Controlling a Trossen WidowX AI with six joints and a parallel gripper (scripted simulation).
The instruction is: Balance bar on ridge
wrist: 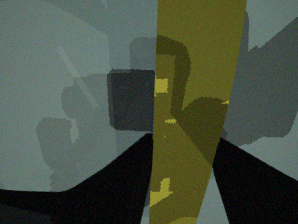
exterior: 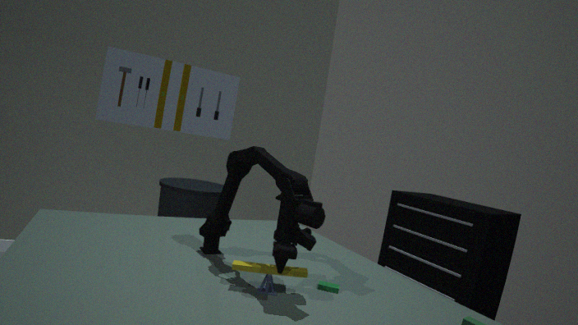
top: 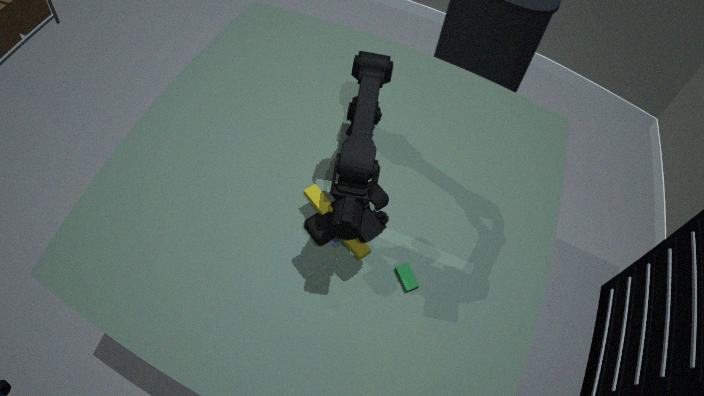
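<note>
Right now my gripper tip is 10 mm past the yellow bar and 20 mm to the left of it.
</note>
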